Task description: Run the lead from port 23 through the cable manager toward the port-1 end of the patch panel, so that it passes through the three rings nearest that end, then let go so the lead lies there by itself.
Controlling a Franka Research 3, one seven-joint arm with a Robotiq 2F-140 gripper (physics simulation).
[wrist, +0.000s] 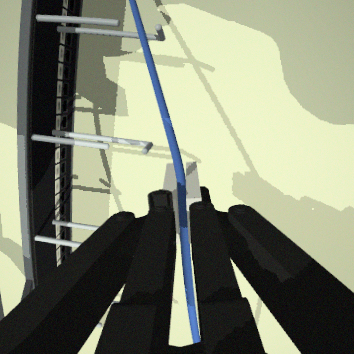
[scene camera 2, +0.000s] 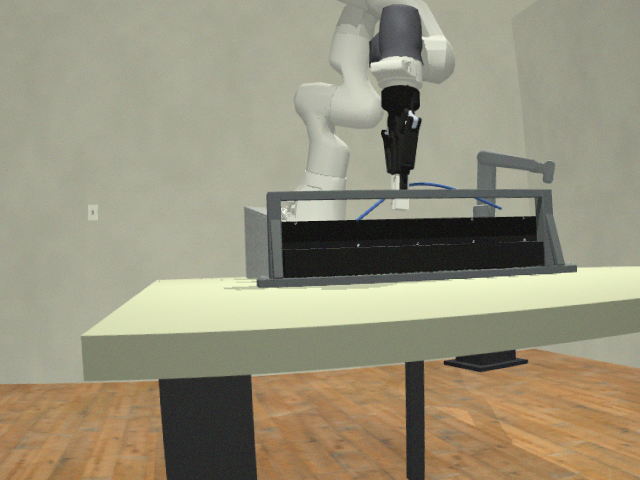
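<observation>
The blue lead [scene camera 2: 431, 184] [wrist: 159, 97] arches behind the rack's top bar in the scene view. My gripper [scene camera 2: 400, 200] [wrist: 182, 178] is shut on the lead, with its pale tips level with the rack's upper opening. In the wrist view the patch panel [wrist: 44, 95] runs down the left side. Pale rods of the cable manager's rings [wrist: 110, 140] stick out from it. The lead runs to the right of the middle ring's tips and crosses over the outer end of the upper ring [wrist: 107, 32]. Whether it passes inside that ring, and the port numbers, I cannot tell.
The grey rack frame [scene camera 2: 408, 194] stands on the pale table [scene camera 2: 310, 310]. A grey box [scene camera 2: 255, 242] is at its left end. A grey jointed arm [scene camera 2: 485, 178] stands behind its right end. More ring rods [wrist: 56, 241] stick out beside the left finger in the wrist view.
</observation>
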